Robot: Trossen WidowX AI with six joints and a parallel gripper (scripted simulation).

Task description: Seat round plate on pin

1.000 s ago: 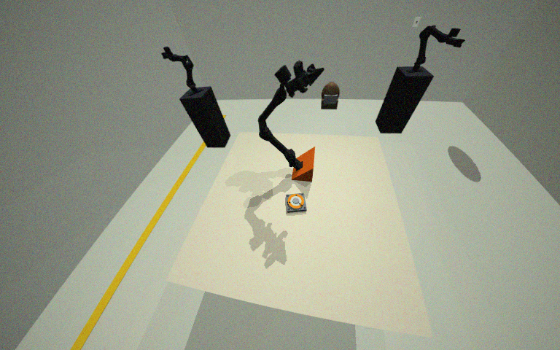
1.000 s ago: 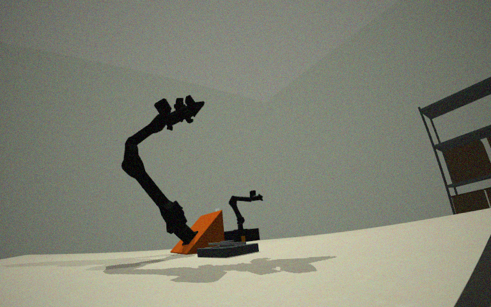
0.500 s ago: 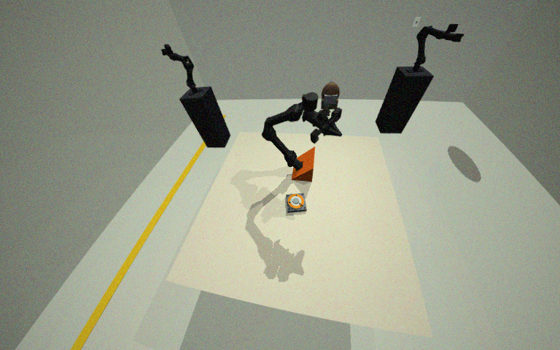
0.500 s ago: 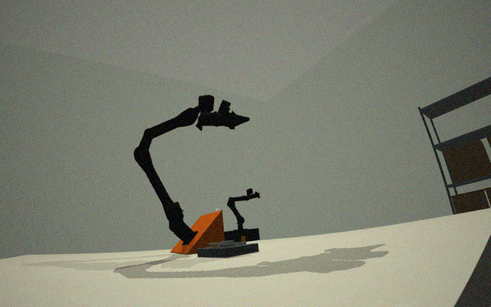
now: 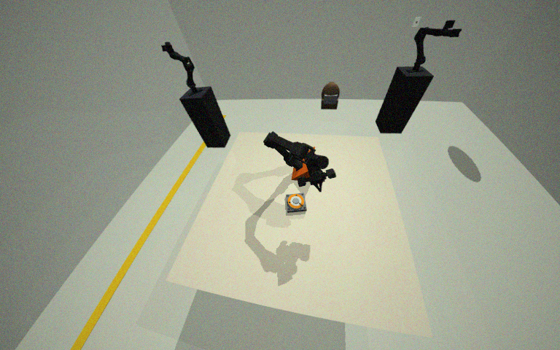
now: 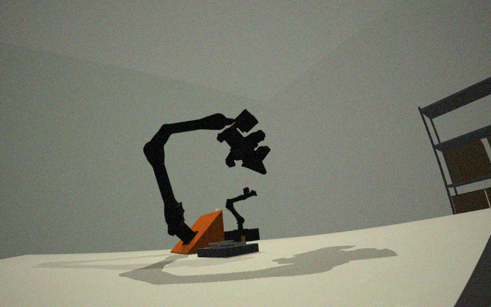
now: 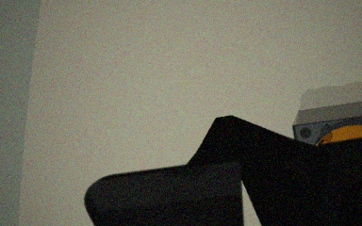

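The round plate lies 40 mm behind my gripper tip, 120 mm to the right of it and 200 mm below it. The rest, counted from my gripper tip: base (50 mm behind, 130 mm to the right, 210 mm below).
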